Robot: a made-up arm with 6 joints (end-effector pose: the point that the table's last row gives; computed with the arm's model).
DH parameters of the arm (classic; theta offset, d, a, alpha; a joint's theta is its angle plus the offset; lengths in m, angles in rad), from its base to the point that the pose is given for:
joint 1: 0 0.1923 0 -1.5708
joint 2: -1.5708 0 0.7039 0
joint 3: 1.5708 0.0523 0 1.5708
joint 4: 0 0.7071 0 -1.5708
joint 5: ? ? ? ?
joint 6: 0 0.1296 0 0
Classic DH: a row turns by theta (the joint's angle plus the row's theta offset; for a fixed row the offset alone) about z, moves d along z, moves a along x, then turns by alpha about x.
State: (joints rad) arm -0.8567 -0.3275 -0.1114 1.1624 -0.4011 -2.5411
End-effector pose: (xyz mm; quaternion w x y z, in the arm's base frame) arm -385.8 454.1 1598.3 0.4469 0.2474 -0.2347 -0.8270
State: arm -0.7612 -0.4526 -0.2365 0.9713 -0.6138 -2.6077
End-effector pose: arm -627.1 584.6 1426.1 0.3837 0.4171 -0.3375 -0.7516
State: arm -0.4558 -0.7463 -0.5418 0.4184 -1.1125 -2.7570
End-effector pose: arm -1112.6 551.1 820.4 0.1941 0.8251 -0.3886 -0.3613
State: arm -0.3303 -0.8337 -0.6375 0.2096 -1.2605 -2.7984
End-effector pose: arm -1198.5 439.1 619.5 0.1053 0.9154 -0.3321 -0.2017
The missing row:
joint 5: 0 0 0 1.5708
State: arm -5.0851 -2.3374 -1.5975 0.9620 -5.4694 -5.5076
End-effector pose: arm -112.5 68.2 -892.8 0.2828 -0.1281 -0.9341 -0.1760
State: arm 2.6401 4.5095 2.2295 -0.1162 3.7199 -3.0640
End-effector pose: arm 399.8 -288.2 618.9 0.4817 0.3033 0.8151 -0.1073
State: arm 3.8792 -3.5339 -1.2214 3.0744 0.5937 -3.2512
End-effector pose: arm -760.7 -768.5 -350.9 0.2600 0.3982 0.2117 -0.8538
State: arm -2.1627 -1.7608 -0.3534 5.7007 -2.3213 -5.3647
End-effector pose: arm 745.0 920.9 -328.3 0.6356 0.7649 -0.0066 -0.1044
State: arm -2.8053 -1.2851 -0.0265 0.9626 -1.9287 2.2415
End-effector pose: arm 1242.5 484.5 493.2 0.0807 -0.6277 0.6400 0.4358
